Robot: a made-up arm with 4 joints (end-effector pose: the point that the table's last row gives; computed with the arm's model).
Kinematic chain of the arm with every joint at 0, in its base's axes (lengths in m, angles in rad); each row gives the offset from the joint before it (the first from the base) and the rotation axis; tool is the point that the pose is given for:
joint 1: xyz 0 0 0.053 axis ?
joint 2: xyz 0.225 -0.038 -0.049 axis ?
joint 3: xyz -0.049 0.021 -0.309 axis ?
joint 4: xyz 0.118 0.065 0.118 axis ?
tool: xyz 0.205 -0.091 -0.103
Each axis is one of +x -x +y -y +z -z.
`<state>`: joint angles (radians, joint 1 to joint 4).
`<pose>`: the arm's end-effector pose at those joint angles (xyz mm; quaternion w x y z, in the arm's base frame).
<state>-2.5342 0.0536 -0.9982 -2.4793</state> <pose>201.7 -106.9 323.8 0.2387 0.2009 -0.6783 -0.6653</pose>
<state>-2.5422 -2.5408 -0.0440 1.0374</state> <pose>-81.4 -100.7 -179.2 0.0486 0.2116 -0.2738 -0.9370</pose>
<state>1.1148 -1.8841 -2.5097 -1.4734</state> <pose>-352.9 26.3 -143.8 0.3123 -0.0740 0.5536 0.7684</pose>
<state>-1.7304 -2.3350 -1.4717 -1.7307</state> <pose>-50.9 -74.0 360.7 0.2311 0.7327 -0.3143 0.5575</pose>
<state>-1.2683 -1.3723 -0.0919 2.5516</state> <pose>-19.5 -71.1 38.9 0.2842 0.2564 -0.7591 -0.5266</pose>
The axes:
joint 1: -x
joint 2: -y
joint 3: +x
joint 4: +y

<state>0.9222 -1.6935 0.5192 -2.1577</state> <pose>198.4 -197.1 168.5 0.8027 -0.4984 -0.3062 -0.1167</pose>
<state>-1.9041 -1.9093 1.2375 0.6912</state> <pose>-171.6 55.8 137.4 0.2613 -0.4533 -0.7256 -0.4470</pose>
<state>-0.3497 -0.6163 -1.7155 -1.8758</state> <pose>118.8 438.6 -193.4 0.5626 -0.1457 -0.5041 0.6389</pose>
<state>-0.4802 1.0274 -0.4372 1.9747</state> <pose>448.4 95.1 -244.9 0.8474 0.1919 0.4840 -0.1042</pose>
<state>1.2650 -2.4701 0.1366 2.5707</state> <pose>213.0 194.9 172.8 0.6141 -0.5346 -0.4704 0.3405</pose>
